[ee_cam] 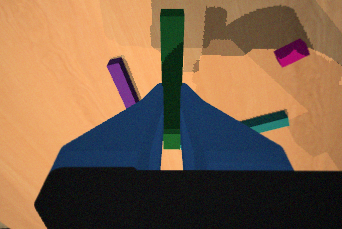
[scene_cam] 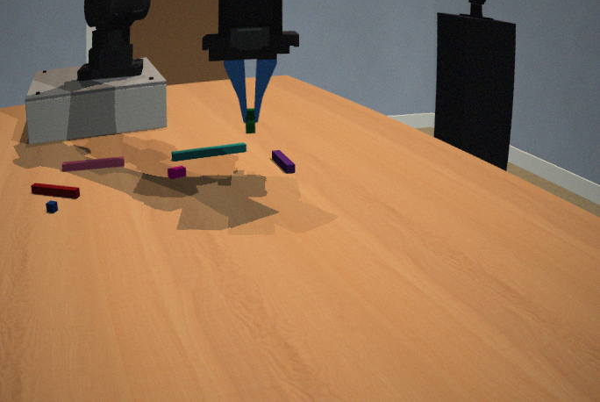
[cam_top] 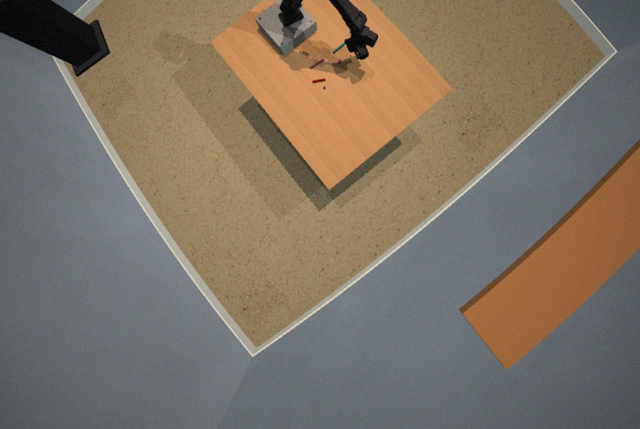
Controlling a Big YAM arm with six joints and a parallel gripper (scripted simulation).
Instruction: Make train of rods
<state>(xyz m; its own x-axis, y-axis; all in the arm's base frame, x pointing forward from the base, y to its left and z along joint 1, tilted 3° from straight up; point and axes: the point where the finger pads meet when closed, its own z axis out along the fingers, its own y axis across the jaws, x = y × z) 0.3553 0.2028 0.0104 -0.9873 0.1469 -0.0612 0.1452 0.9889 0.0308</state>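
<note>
Right now my hand is 9 cm to the left of the magenta rod, 7 cm above it and 2 cm past it. From my hand the other things lie so: turquoise rod: 9 cm behind, 7 cm below, 4 cm to the right; green rod: 1 cm below; purple rod: 7 cm below, 4 cm to the left, 3 cm behind.
</note>
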